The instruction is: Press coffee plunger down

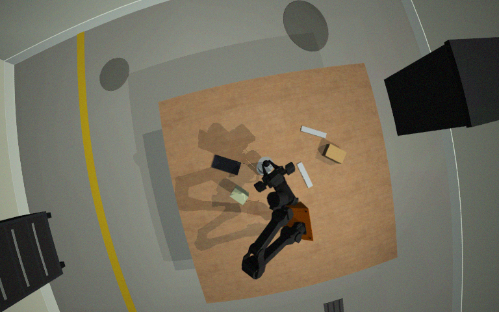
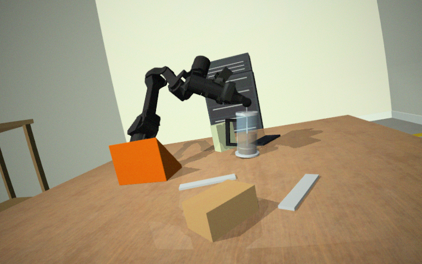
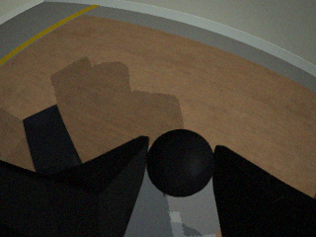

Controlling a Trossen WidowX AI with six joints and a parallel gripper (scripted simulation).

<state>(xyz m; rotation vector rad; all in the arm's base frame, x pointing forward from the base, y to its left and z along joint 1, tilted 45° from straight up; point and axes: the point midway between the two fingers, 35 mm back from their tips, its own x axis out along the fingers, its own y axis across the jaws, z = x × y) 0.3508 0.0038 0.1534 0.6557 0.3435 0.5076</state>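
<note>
Right now the glass coffee press is 90 mm below my gripper tip and 40 mm behind it. Round my gripper tip: pale yellow block: 160 mm to the left, 140 mm behind, 130 mm below.
</note>
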